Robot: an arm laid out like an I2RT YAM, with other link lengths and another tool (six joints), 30 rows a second.
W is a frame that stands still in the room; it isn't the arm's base.
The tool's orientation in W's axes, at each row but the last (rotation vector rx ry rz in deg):
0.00, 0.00, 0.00
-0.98, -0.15, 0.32
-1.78, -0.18, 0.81
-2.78, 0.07, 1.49
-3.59, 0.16, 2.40
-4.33, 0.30, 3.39
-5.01, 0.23, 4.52
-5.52, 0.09, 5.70
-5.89, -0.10, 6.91
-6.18, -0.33, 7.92
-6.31, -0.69, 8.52
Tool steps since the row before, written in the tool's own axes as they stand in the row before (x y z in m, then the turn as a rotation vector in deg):
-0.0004, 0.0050, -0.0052, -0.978, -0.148, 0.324
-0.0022, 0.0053, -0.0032, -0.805, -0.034, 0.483
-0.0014, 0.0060, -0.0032, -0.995, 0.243, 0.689
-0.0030, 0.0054, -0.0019, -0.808, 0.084, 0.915
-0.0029, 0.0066, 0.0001, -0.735, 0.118, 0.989
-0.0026, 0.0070, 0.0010, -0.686, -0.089, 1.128
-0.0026, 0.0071, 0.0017, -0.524, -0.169, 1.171
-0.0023, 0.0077, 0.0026, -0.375, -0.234, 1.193
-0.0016, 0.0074, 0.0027, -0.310, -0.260, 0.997
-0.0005, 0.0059, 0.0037, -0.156, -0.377, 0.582
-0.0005, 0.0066, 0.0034, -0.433, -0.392, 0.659
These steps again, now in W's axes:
-0.0004, 0.0050, -0.0052, -0.978, -0.148, 0.324
-0.0022, 0.0052, -0.0033, -0.806, -0.030, 0.481
-0.0015, 0.0059, -0.0034, -1.001, 0.250, 0.678
-0.0031, 0.0052, -0.0022, -0.809, 0.107, 0.911
-0.0032, 0.0065, -0.0003, -0.738, 0.149, 0.983
-0.0030, 0.0069, 0.0005, -0.676, -0.044, 1.137
-0.0032, 0.0070, 0.0011, -0.508, -0.107, 1.185
-0.0031, 0.0076, 0.0019, -0.354, -0.154, 1.212
-0.0025, 0.0074, 0.0019, -0.284, -0.192, 1.020
-0.0014, 0.0061, 0.0030, -0.110, -0.330, 0.619
-0.0015, 0.0068, 0.0026, -0.384, -0.378, 0.697

